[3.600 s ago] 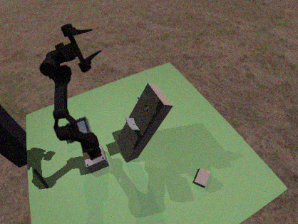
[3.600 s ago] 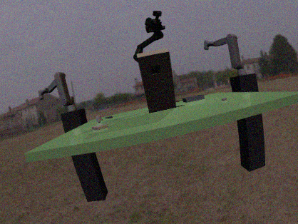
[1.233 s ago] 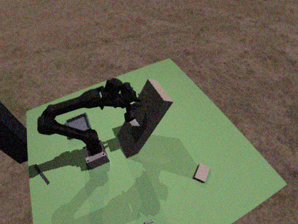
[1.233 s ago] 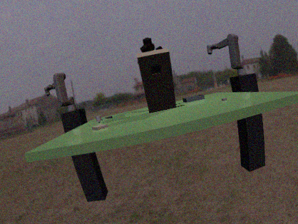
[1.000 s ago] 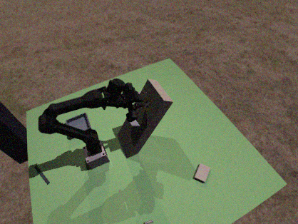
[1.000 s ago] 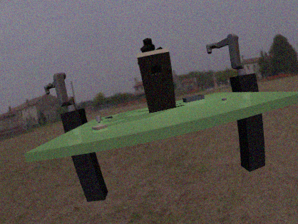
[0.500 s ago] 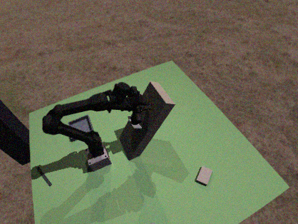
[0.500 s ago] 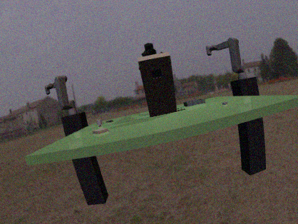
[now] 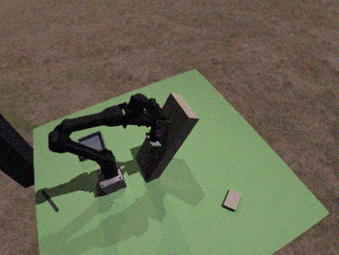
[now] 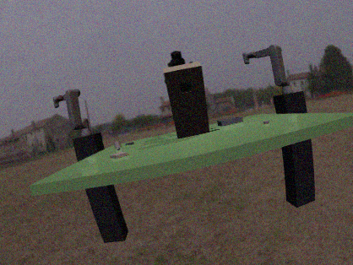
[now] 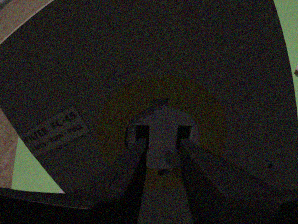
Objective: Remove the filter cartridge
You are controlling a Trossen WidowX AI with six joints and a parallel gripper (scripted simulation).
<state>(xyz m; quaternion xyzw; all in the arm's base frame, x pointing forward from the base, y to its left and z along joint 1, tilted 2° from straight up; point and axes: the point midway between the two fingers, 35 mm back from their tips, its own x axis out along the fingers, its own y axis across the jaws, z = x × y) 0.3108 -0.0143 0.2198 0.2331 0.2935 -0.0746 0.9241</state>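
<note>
The round filter cartridge is 20 mm ahead of my gripper tip and 10 mm below it. From my gripper tip the other things lie so: small tan block 130 mm ahead, 370 mm to the right, 280 mm below; grey framed box 400 mm behind, 290 mm to the left, 280 mm below.
</note>
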